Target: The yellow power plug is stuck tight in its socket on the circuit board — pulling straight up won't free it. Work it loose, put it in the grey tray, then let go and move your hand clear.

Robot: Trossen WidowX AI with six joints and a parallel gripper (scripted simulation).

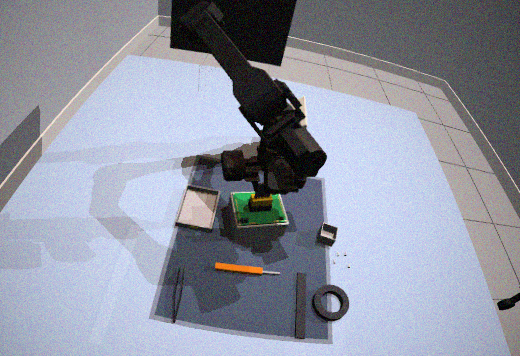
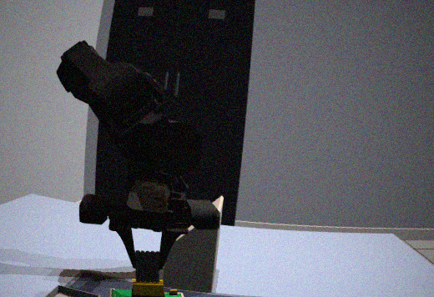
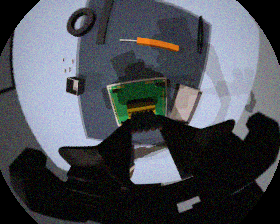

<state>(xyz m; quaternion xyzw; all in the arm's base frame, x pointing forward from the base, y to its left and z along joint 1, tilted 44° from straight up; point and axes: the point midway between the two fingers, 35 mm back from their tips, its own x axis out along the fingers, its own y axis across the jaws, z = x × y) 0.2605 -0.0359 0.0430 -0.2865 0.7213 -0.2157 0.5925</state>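
Now: gripper tip 30 mm above the yellow power plug. The rest, counted from my gripper tip: dark mat (50 mm ahead, 120 mm below); then grey tray (20 mm behind, 140 mm to the right, 120 mm below); then black bar (210 mm ahead, 90 mm to the left, 110 mm below).
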